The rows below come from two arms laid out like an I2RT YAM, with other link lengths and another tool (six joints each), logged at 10 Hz.
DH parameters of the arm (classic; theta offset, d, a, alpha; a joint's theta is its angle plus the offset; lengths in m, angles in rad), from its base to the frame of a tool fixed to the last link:
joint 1: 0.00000 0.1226 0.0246 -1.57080
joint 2: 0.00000 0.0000 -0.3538 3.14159
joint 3: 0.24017 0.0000 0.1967 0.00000
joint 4: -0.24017 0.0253 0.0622 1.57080
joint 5: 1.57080 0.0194 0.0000 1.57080
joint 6: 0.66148 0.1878 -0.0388 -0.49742
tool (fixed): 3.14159 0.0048 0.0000 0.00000
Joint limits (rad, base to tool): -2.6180..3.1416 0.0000..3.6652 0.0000..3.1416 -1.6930..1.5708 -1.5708..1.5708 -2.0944..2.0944
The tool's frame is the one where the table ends.
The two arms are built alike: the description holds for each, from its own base.
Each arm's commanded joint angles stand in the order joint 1, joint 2, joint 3, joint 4, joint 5, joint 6.
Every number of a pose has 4 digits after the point. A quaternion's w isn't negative.
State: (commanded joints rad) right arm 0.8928 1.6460 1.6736 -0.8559 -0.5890 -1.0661; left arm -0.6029 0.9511 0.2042 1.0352 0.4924 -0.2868
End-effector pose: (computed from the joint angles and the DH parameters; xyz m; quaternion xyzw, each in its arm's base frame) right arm 0.1341 0.3423 0.3533 -0.0036 -0.9777 -0.2025 0.0555; left arm 0.1436 -0.2002 0.3789 0.7652 0.0742 0.3621 0.5271
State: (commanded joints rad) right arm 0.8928 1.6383 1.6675 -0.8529 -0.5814 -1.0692; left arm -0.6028 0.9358 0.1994 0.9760 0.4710 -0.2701
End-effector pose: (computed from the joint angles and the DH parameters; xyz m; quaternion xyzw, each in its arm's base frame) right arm 0.1341 0.3406 0.3535 -0.0042 -0.9779 -0.2027 0.0505; left arm 0.1460 -0.1973 0.3666 0.7773 0.0857 0.3586 0.5098
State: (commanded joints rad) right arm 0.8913 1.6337 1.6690 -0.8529 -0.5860 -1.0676; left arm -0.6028 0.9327 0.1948 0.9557 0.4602 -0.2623
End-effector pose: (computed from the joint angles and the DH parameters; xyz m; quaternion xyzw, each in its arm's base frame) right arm 0.1333 0.3398 0.3559 -0.0037 -0.9772 -0.2060 0.0506; left arm 0.1476 -0.1960 0.3607 0.7825 0.0911 0.3574 0.5016
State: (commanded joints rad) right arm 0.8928 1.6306 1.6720 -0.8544 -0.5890 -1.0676; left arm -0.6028 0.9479 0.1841 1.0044 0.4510 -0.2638
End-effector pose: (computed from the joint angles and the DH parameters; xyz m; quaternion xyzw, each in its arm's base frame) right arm 0.1319 0.3395 0.3580 -0.0018 -0.9768 -0.2083 0.0504; left arm 0.1495 -0.1952 0.3651 0.7753 0.0931 0.3652 0.5068
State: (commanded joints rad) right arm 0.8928 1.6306 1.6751 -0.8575 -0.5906 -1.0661; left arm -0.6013 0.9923 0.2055 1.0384 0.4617 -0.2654
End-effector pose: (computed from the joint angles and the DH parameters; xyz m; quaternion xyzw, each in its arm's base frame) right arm 0.1315 0.3395 0.3588 -0.0019 -0.9766 -0.2086 0.0514; left arm 0.1566 -0.2020 0.3726 0.7728 0.0881 0.3662 0.5108
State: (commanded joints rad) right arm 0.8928 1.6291 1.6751 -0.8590 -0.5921 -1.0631; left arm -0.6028 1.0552 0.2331 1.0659 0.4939 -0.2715
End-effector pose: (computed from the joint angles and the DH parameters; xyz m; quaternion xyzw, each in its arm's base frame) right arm 0.1309 0.3391 0.3593 -0.0026 -0.9765 -0.2089 0.0529; left arm 0.1645 -0.2151 0.3758 0.7776 0.0753 0.3550 0.5134
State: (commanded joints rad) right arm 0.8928 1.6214 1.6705 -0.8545 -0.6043 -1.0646; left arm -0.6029 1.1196 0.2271 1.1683 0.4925 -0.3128
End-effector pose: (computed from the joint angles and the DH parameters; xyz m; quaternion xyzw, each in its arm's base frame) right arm 0.1278 0.3380 0.3621 0.0022 -0.9753 -0.2143 0.0544; left arm 0.1739 -0.2208 0.3814 0.7702 0.0811 0.3476 0.5285
